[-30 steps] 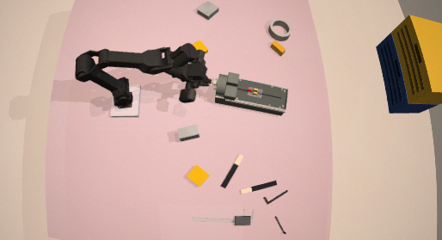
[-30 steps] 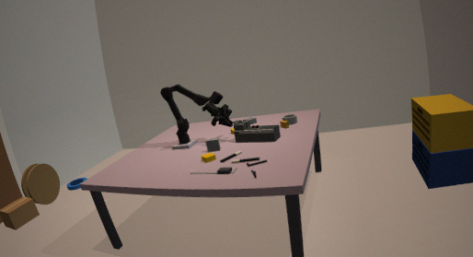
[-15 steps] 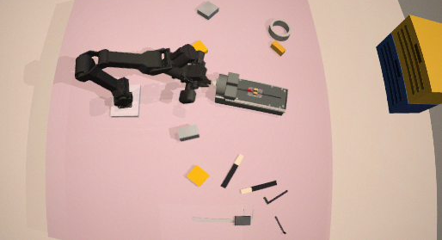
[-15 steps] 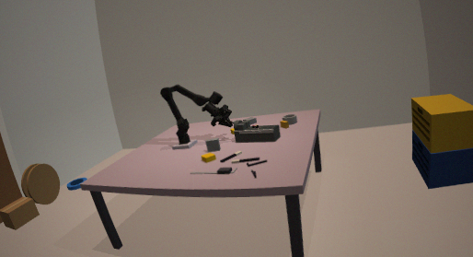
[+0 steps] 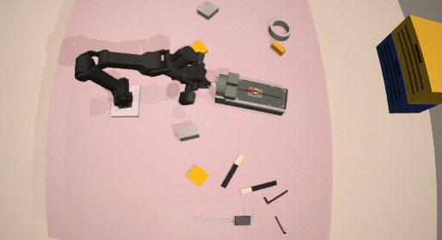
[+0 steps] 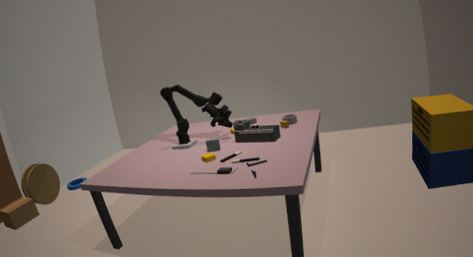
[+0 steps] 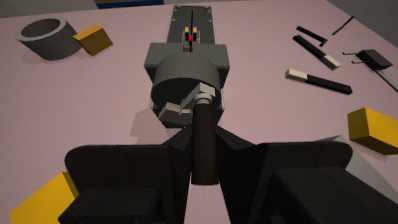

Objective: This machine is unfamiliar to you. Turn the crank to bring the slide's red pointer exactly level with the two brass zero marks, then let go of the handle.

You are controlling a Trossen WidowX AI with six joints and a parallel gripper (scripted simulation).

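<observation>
Right now my gripper tip is 140 mm short of the red pointer, 20 mm to the left of it and 10 mm above it. Also, from my gripper tip: orange block (300 mm ahead, 180 mm to the left, 70 mm below); dark crank handle (20 mm behind, 20 mm above).
</observation>
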